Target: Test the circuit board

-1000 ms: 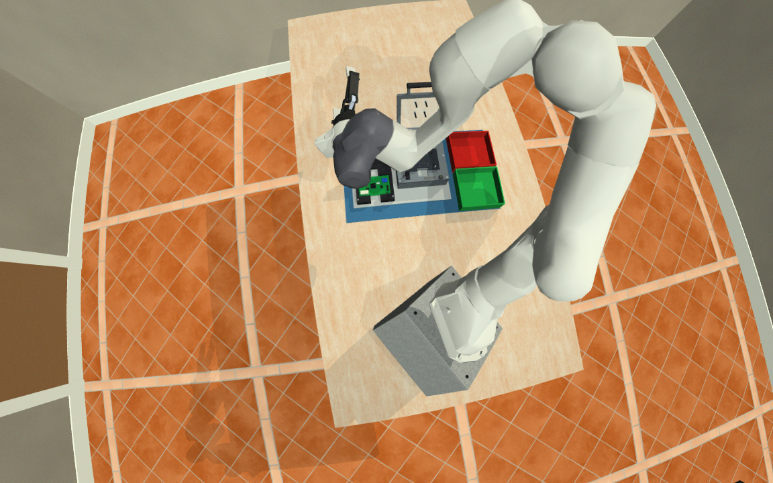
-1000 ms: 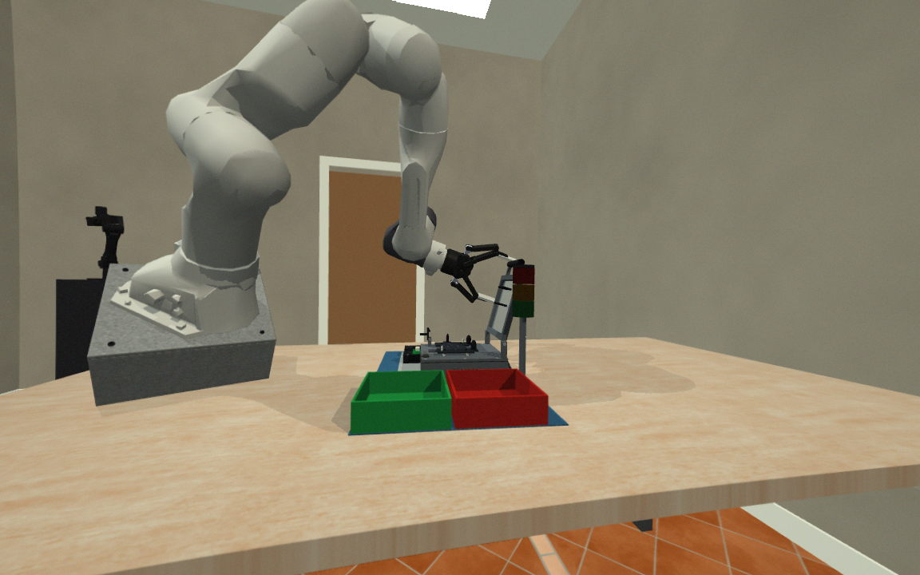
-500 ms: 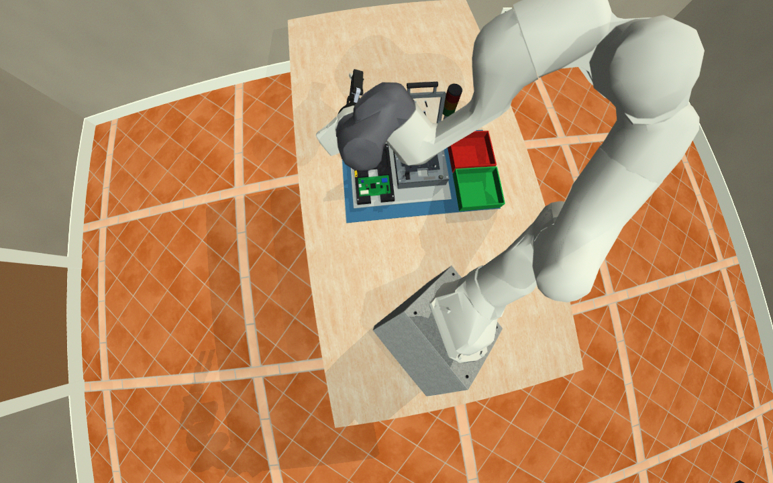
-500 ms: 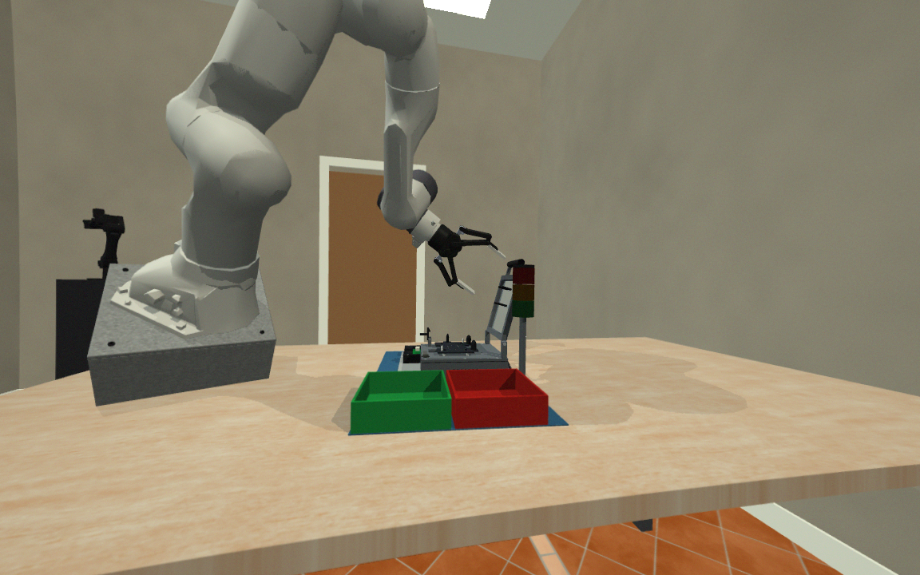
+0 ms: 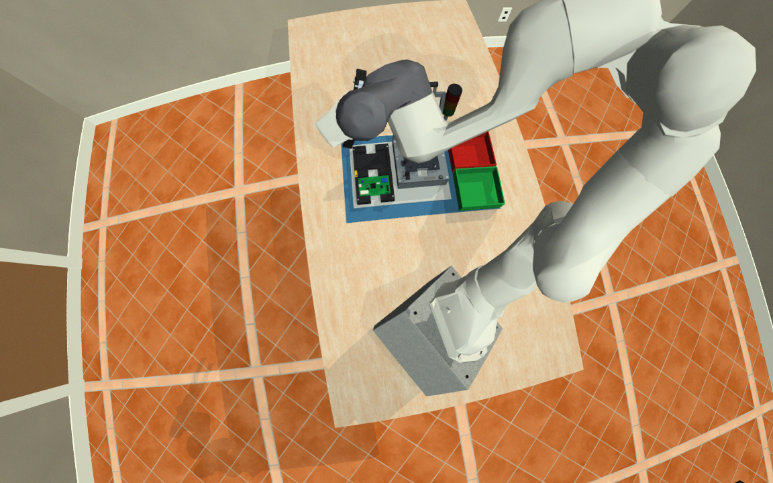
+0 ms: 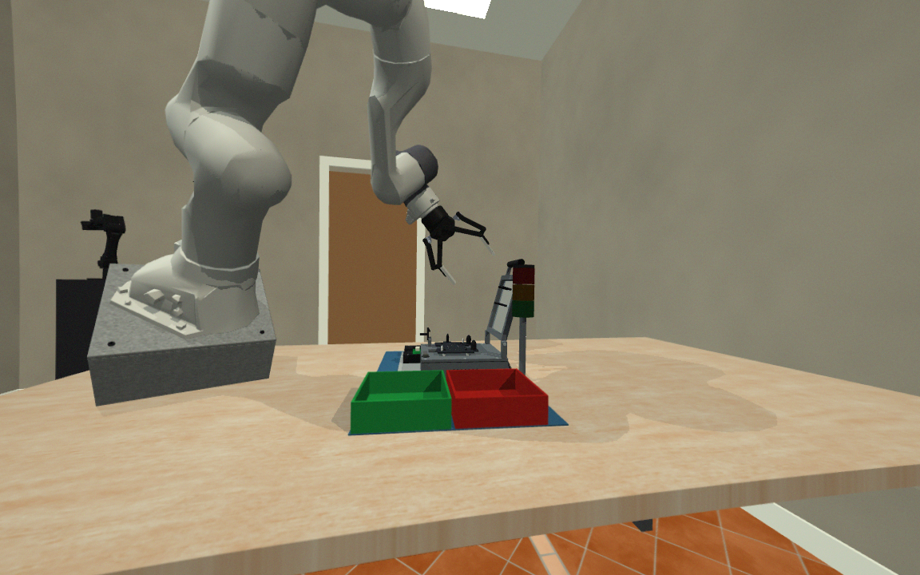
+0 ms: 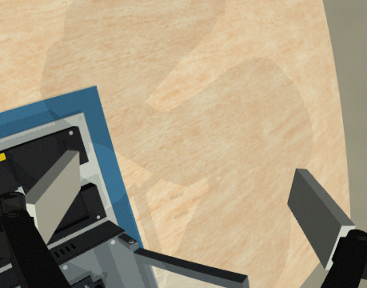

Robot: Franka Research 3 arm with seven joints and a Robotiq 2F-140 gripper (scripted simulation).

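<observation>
Now: the green circuit board 140 mm behind my hand, 30 mm to the right of it and 250 mm below it. Round my hand: latch hook (150 mm behind, 140 mm to the right, 180 mm below); then tester plate (80 mm behind, 200 mm to the right, 200 mm below); then tester lid (40 mm ahead, 210 mm to the right, 80 mm below).
</observation>
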